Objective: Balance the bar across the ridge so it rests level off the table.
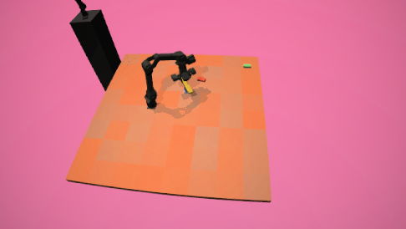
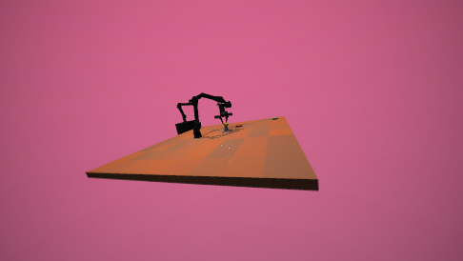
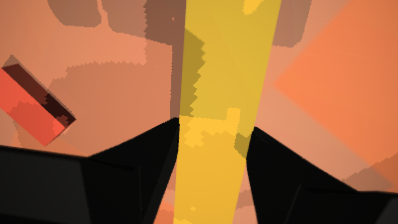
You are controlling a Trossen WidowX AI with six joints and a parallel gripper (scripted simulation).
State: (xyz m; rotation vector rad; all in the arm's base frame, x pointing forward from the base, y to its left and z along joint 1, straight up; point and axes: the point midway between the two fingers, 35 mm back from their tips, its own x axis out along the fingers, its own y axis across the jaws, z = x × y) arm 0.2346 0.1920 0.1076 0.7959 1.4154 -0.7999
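Right now my gripper tip is 20 mm to the left of the yellow bar and 10 mm short of it. The rest, counted from my gripper tip: small red block: 120 mm ahead, 110 mm to the left, 60 mm below; green block: 510 mm ahead, 310 mm to the left, 60 mm below.
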